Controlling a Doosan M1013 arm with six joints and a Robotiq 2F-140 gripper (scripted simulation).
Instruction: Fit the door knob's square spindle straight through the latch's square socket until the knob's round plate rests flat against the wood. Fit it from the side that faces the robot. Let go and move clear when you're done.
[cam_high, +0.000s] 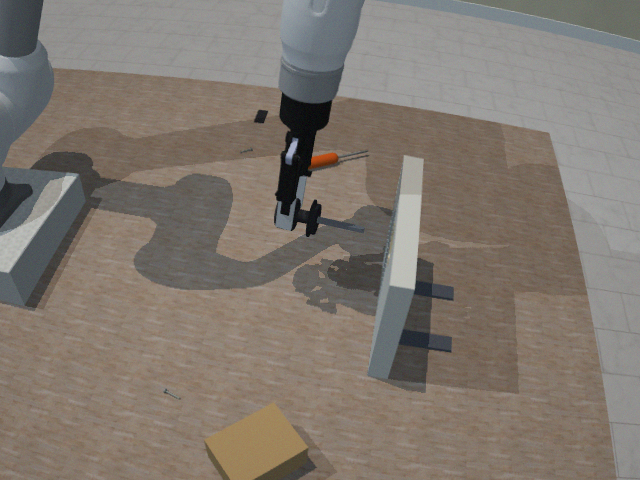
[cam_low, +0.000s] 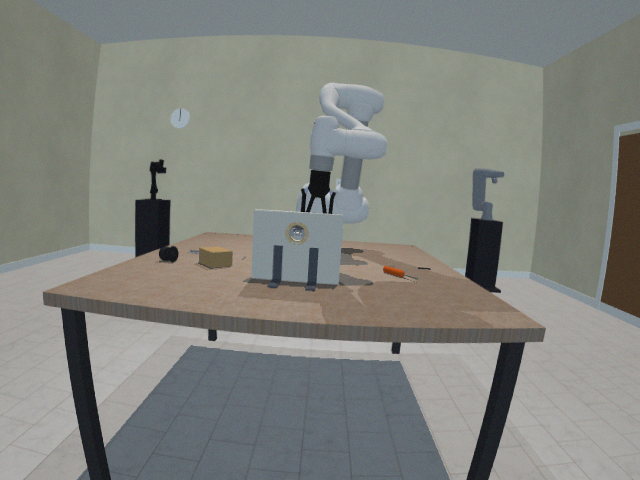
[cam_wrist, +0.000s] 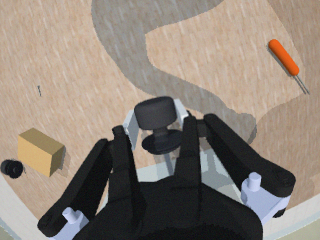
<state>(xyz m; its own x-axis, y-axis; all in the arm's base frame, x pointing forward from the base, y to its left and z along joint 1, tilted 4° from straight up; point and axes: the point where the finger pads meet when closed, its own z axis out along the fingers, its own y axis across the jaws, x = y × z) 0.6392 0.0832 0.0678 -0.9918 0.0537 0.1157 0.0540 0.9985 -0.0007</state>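
Now: hand 190 mm short of the white door panel, 40 mm to the left of it and 30 mm above it. Also, from my hand: tan box (40 mm ahead, 390 mm to the right, 140 mm below); then small black piece (190 mm behind, 490 mm to the left, 170 mm below); then small screw (120 mm behind, 310 mm to the right, 170 mm below).
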